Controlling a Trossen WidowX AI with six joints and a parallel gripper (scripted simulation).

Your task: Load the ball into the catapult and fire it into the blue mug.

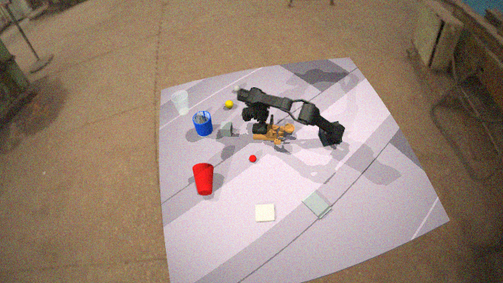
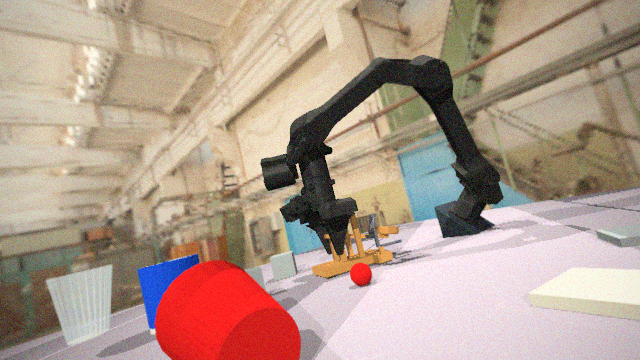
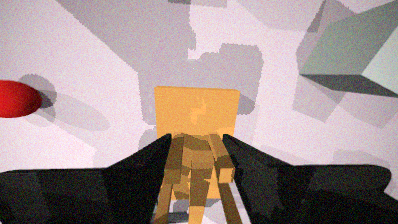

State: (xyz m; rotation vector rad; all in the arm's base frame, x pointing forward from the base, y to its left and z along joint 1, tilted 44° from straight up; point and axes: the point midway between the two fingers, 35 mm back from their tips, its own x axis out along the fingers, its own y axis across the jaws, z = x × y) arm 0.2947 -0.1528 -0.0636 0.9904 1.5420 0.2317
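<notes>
The red ball is 10 cm ahead of my gripper tip, 13 cm to the left of it and 2 cm below it. Also, from my gripper tip: yellow ball (10 cm ahead, 24 cm to the right, 1 cm below); then wooden catapult (5 cm behind, 5 cm to the left, 2 cm above); then blue mug (26 cm ahead, 13 cm to the right).
</notes>
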